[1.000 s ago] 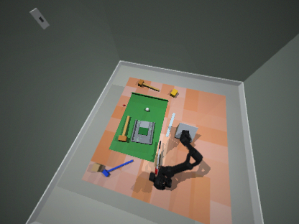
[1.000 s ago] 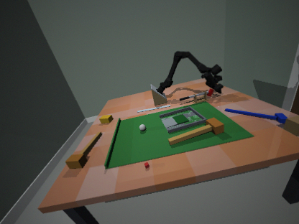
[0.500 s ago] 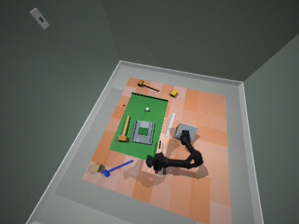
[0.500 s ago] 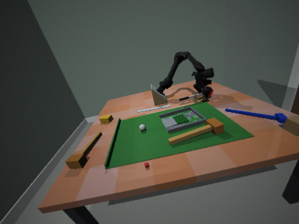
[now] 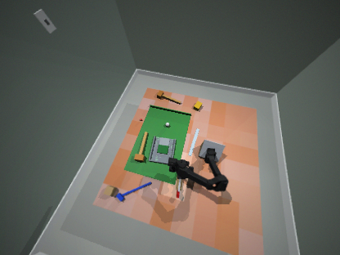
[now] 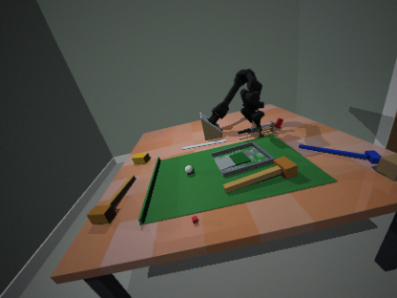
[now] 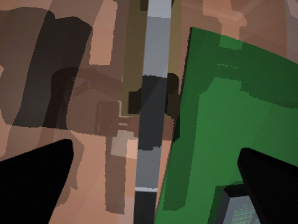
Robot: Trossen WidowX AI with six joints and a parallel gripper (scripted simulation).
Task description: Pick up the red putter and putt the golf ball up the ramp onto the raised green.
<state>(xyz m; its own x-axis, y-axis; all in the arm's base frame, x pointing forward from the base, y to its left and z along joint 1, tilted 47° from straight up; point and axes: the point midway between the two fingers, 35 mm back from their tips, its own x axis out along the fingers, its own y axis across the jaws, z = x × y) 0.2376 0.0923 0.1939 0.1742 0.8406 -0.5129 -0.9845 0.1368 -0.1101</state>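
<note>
Right now my gripper tip is 40 mm to the right of the red putter, 30 mm above it and 10 mm past it. The rest, counted from my gripper tip: white golf ball 460 mm to the right, 180 mm ahead, 60 mm below; green mat 300 mm to the right, 230 mm ahead, 80 mm below; blue mallet 370 mm ahead, 190 mm to the left, 70 mm below.
</note>
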